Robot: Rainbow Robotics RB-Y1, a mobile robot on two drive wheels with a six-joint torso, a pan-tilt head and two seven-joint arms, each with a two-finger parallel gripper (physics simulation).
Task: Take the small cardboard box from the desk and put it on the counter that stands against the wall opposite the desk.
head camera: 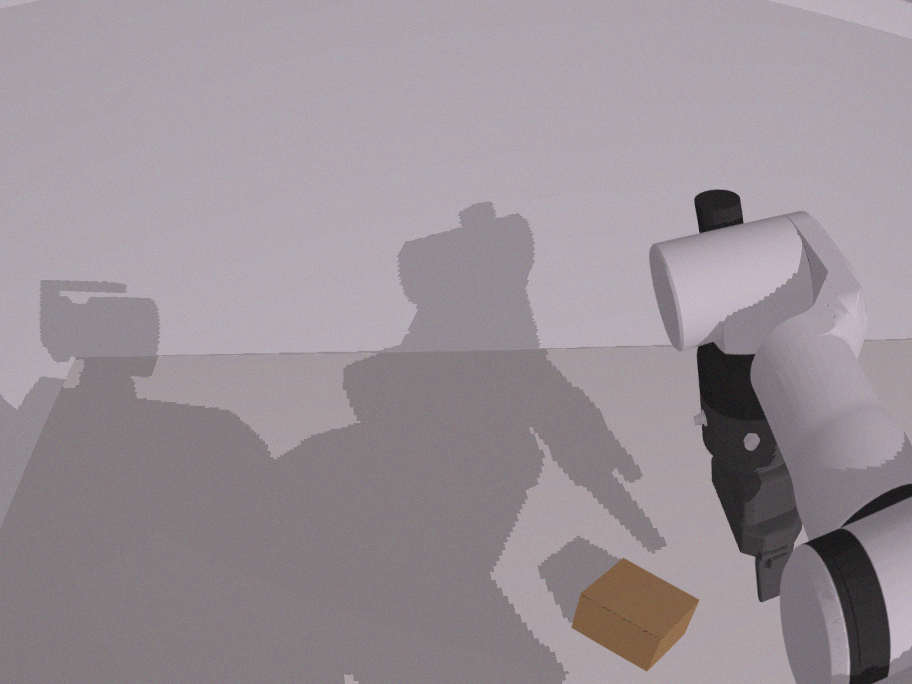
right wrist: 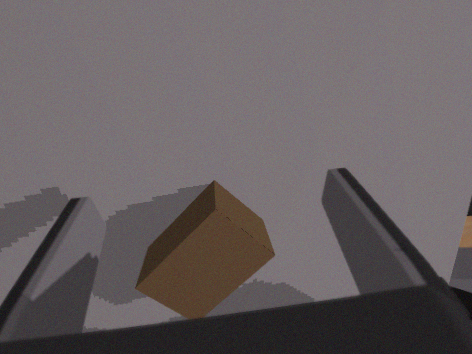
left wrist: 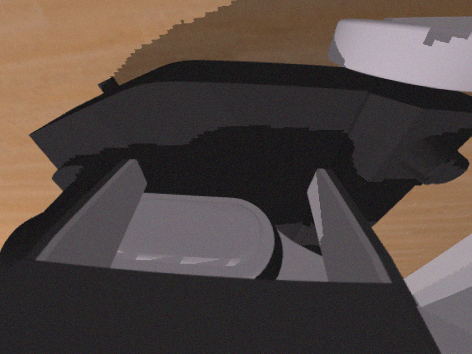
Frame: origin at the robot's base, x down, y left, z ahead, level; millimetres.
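Seen in the pictures: left gripper, fingertip midpoint: [left wrist: 226,175]; right gripper, fingertip midpoint: [head camera: 752,553] [right wrist: 213,198].
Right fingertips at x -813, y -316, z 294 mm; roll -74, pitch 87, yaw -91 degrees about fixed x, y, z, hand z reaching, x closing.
Note:
A point is followed by its place in that frame.
A small brown cardboard box [head camera: 637,594] {y -224, x -759, z 308 mm} [right wrist: 215,255] {y -242, x -759, z 296 mm} sits on the light grey desk [head camera: 729,647] {y -323, x -709, z 268 mm} [right wrist: 250,100] {y -344, x -709, z 263 mm}, at the lower right in the head view. My right gripper [head camera: 770,581] {y -316, x -813, z 294 mm} [right wrist: 213,198] {y -316, x -813, z 294 mm} is open and empty. In the right wrist view the box shows beyond the gap between its fingers, nearer the left finger and turned at an angle; in the head view it is left of and below the gripper. My left gripper [left wrist: 226,175] {y 204, x -318, z -231 mm} is open and empty, over the robot's own dark base. The head view does not show the left gripper. The counter does not show.
A pale wall [head camera: 294,147] {y 126, x -979, z 792 mm} rises behind the desk, with the robot's shadow across both. Wooden floor [left wrist: 50,50] {y 234, x 11, z -614 mm} [right wrist: 466,232] {y 373, x 10, z -860 mm} shows around the base and at the right edge of the right wrist view. A white rounded robot part [left wrist: 395,52] {y 259, x -182, z -71 mm} is at the upper right of the left wrist view.

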